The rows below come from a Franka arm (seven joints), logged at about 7 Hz.
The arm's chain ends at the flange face. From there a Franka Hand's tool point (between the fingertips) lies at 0.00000 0.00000 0.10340 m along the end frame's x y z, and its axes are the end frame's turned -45 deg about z.
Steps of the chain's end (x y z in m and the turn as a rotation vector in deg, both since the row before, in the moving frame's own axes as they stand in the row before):
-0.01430 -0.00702 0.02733 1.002 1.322 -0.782
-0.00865 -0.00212 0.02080 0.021 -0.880 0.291
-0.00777 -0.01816 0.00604 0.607 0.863 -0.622
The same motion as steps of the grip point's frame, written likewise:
-0.00218 -0.01469 0.02729 -0.226 1.643 -0.782
-0.00571 -0.00877 0.02079 0.637 -0.607 0.291
0.00922 -0.01802 0.00602 -0.181 1.039 -0.622

